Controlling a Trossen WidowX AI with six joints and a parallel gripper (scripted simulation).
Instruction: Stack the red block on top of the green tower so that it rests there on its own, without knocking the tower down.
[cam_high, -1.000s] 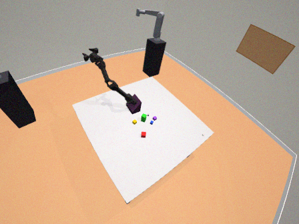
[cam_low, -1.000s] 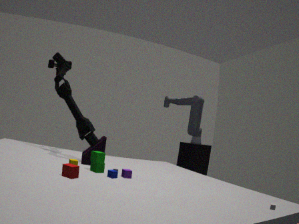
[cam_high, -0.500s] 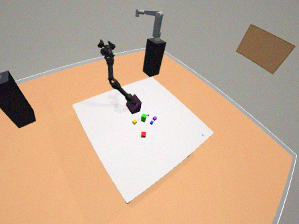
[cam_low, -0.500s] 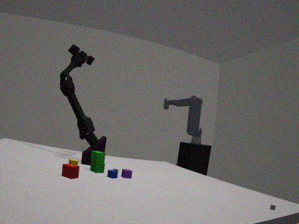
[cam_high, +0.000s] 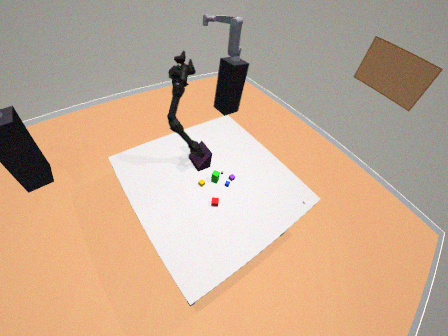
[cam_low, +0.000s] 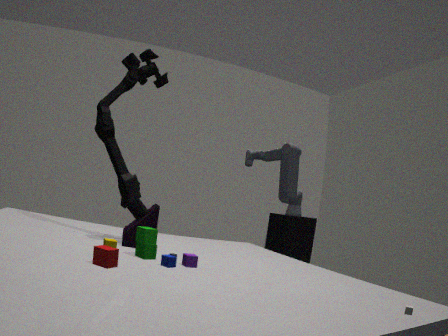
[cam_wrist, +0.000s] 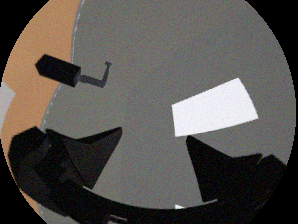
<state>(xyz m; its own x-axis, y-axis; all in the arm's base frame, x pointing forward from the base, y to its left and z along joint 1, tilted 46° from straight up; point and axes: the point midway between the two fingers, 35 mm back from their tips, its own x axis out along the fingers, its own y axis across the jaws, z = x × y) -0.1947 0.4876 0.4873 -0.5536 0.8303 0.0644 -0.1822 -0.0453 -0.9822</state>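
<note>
Right now my gripper tip is 670 mm short of the red block, 160 mm to the left of it and 770 mm above it. Round my gripper tip: blue block 590 mm ahead, 30 mm to the left, 780 mm below; then yellow block 470 mm ahead, 140 mm to the right, 780 mm below; then purple block 560 mm ahead, 100 mm to the left, 780 mm below.
</note>
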